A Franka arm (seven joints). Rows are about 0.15 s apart.
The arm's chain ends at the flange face. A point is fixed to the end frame.
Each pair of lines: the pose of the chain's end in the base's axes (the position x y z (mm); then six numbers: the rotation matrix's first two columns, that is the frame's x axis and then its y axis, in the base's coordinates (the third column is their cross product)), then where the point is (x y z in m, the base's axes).
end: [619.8 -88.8 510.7 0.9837 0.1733 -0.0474 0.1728 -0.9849 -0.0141]
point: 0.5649 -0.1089 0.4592
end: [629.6 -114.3 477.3 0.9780 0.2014 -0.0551 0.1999 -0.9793 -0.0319]
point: 0.5747 -0.1351 0.4261
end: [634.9 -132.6 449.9 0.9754 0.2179 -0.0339 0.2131 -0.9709 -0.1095]
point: 0.5805 -0.1499 0.3969
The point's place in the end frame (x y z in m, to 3 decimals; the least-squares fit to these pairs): -0.055 0.011 0.054
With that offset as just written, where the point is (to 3 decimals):
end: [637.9 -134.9 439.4 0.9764 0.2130 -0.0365 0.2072 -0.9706 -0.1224]
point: 0.583 -0.151 0.387
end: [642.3 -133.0 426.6 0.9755 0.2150 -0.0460 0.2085 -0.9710 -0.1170]
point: 0.587 -0.150 0.374
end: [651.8 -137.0 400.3 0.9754 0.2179 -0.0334 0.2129 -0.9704 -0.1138]
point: 0.597 -0.154 0.347
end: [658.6 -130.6 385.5 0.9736 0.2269 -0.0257 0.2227 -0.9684 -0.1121]
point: 0.605 -0.148 0.332
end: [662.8 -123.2 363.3 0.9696 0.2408 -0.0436 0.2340 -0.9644 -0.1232]
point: 0.608 -0.141 0.311
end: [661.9 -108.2 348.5 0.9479 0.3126 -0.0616 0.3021 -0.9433 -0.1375]
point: 0.608 -0.130 0.297
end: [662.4 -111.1 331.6 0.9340 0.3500 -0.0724 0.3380 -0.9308 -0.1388]
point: 0.608 -0.135 0.281
